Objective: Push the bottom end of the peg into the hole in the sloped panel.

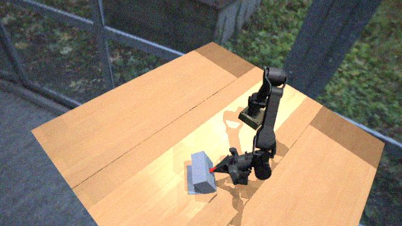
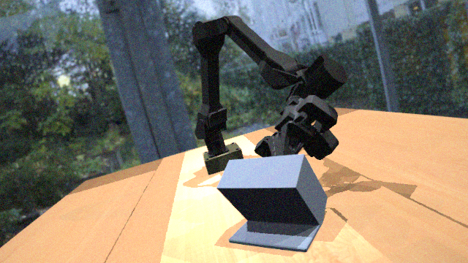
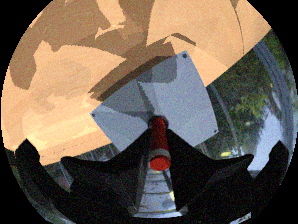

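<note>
My gripper tip is 10 mm past the red peg, 10 mm to the right of it and 10 mm below it. From my gripper tip the other things lie so: grey sloped panel block 30 mm ahead, 30 mm to the right, 20 mm below.
</note>
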